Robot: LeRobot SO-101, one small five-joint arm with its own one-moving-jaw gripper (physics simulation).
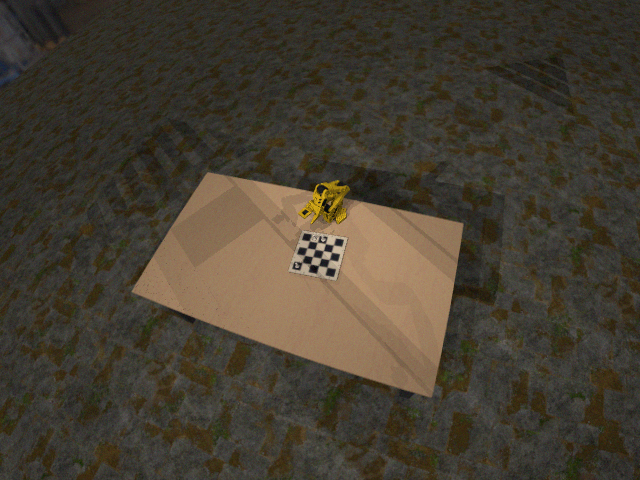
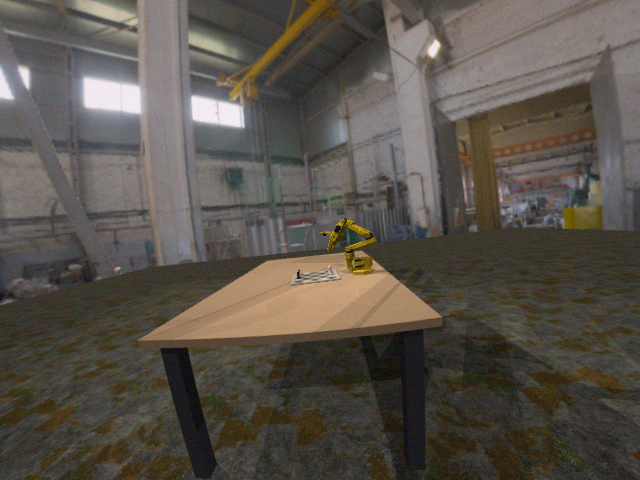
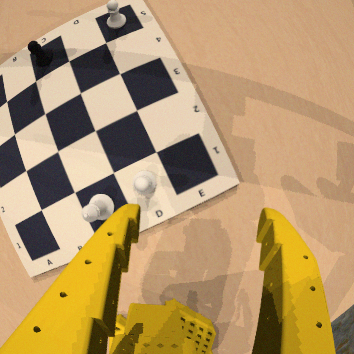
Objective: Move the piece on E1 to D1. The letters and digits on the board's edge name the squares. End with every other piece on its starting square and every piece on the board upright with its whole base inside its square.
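Frame: origin at the arm's base, x left, y ahead, z down, level; millimetres.
Where they show: hand at its tool point: point(image 1: 311, 223) point(image 2: 328, 249) point(image 3: 138, 218); arm's base at its link origin: point(image 1: 334, 218) point(image 2: 357, 272) point(image 3: 152, 325).
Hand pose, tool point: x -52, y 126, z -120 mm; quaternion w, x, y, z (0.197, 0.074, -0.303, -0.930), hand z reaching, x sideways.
Observation:
Each offset is from my tool point to the top centre of the thing. "spot": to the spot under its first point. Level surfaces: height alone.
The dark E1 square {spot: dx -34, dy +9, dz +114 mm} point(image 3: 187, 164) point(image 1: 306, 236) of the chessboard {dx +47, dy +80, dz +114 mm} point(image 3: 227, 180) point(image 1: 305, 274) holds no piece. A white pawn {dx +3, dy +9, dz +83 mm} point(image 3: 145, 182) point(image 1: 315, 238) stands upright on the light D1 square, its base inside the square and off its edges. A taller white piece {dx +43, dy +3, dz +71 mm} point(image 3: 102, 204) point(image 1: 323, 239) stands on dark C1; part of that square is hidden by the left jaw. My gripper point(image 3: 199, 210) point(image 1: 308, 217) point(image 2: 324, 241) is open and empty, raised above the table beyond the board's row 1 edge, apart from the pieces.
A black piece {dx +57, dy +157, dz +83 mm} point(image 3: 40, 54) point(image 2: 298, 273) stands on C5 and a white pawn {dx -22, dy +164, dz +83 mm} point(image 3: 116, 19) point(image 1: 297, 265) on E5. The yellow arm base point(image 1: 341, 215) point(image 2: 361, 264) is near the row 1 side. Shadows lie across the wooden table {dz +120 mm} point(image 1: 242, 289) point(image 2: 258, 315).

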